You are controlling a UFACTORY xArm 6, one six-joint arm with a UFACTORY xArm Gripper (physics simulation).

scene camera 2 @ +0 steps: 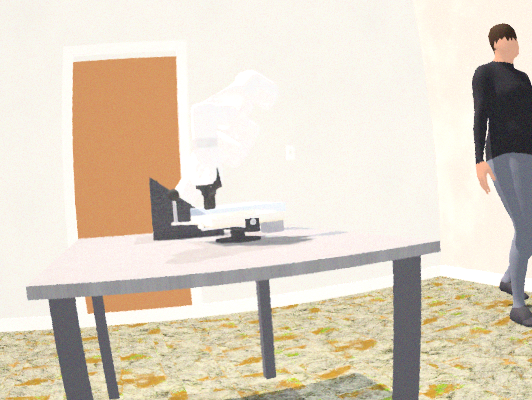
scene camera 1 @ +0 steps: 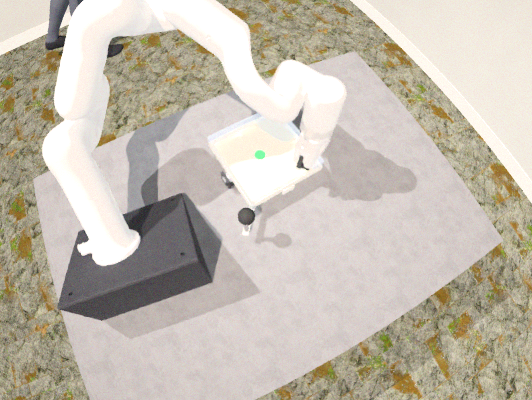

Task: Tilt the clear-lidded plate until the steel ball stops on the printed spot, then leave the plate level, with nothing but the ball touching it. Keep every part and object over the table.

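The clear-lidded plate (scene camera 1: 257, 185) (scene camera 2: 220, 221) sits on a black stand (scene camera 2: 238, 239) and looks slightly tilted, its left end lower in scene camera 2. The green printed spot (scene camera 1: 260, 154) shows through the lid in scene camera 1. The steel ball cannot be made out in either view. My gripper (scene camera 1: 303, 165) (scene camera 2: 209, 207) is shut and empty, pointing down at the lid near the plate's right side in scene camera 1. Its tips are at the lid's surface or very close; contact cannot be told for certain.
A lever with a black ball knob (scene camera 1: 246, 216) (scene camera 2: 173, 195) stands beside the plate. A small black side knob (scene camera 1: 227, 180) sits at the plate's left edge. The dark base block (scene camera 1: 150, 245) carries my arm on the grey table (scene camera 1: 360, 280) (scene camera 2: 310, 252). A person (scene camera 2: 505, 110) stands beyond the table.
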